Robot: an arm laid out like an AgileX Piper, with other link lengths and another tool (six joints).
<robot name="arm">
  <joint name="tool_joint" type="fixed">
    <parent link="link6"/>
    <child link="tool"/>
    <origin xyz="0.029 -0.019 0.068" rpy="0 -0.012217 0.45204"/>
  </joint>
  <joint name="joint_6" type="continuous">
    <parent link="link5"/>
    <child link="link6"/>
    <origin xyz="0 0.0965 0" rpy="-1.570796 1.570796 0"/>
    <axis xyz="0 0 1"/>
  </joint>
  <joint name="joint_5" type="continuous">
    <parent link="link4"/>
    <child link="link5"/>
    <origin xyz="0 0 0" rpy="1.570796 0 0"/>
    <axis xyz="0 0 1"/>
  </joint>
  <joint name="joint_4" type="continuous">
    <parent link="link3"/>
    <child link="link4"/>
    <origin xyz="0.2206 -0.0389 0" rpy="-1.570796 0 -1.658"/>
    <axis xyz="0 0 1"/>
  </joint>
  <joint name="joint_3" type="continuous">
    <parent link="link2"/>
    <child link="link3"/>
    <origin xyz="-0.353 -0.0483 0"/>
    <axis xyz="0 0 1"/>
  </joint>
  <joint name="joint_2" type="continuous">
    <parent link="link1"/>
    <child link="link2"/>
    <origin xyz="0 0 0" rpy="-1.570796 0 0"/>
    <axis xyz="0 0 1"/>
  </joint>
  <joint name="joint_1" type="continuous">
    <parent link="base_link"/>
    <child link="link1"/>
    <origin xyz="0 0 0.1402"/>
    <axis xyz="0 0 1"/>
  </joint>
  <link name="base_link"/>
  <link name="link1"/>
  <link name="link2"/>
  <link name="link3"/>
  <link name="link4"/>
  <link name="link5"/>
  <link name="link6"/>
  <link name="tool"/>
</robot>
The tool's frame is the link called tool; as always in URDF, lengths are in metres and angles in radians. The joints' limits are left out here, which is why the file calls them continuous.
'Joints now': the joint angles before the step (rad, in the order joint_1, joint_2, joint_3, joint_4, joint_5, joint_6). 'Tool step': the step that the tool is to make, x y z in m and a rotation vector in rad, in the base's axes. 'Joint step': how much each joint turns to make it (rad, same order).
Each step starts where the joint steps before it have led.
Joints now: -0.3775 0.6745 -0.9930 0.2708 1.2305 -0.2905
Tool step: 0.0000 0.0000 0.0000 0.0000 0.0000 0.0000
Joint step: 0.0000 0.0000 0.0000 0.0000 0.0000 0.0000
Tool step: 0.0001 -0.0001 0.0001 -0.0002 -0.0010 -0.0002
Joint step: 0.0010 0.0000 0.0002 -0.0006 -0.0015 0.0009
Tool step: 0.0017 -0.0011 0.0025 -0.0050 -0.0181 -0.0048
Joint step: -0.0007 0.0000 0.0000 0.0004 -0.0192 -0.0006
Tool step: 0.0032 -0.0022 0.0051 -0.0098 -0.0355 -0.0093
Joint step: -0.0001 0.0002 -0.0003 0.0000 -0.0378 -0.0001
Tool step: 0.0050 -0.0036 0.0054 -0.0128 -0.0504 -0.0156
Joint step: -0.0013 -0.0001 0.0096 0.0011 -0.0631 -0.0013
